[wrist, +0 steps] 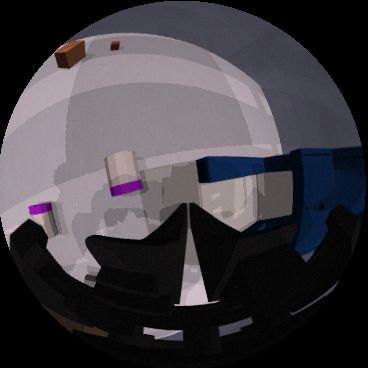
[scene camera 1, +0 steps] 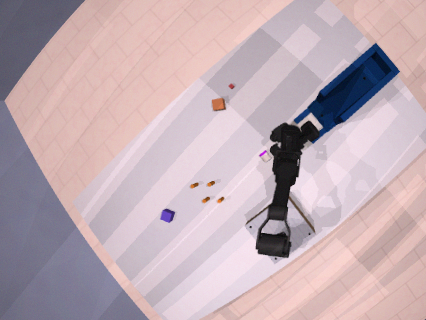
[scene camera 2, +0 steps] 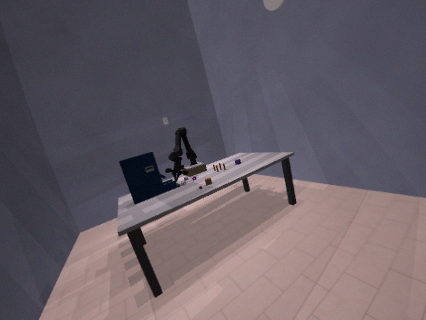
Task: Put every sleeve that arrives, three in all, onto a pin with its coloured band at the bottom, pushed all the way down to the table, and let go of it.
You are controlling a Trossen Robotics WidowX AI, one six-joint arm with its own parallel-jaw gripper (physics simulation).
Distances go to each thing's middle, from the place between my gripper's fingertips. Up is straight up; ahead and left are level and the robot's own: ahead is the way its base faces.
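Measured from the blue dispenser box (scene camera 1: 358,83), my hand is 16 cm to the left and 1 cm short of it, and it is 12 cm below the box.
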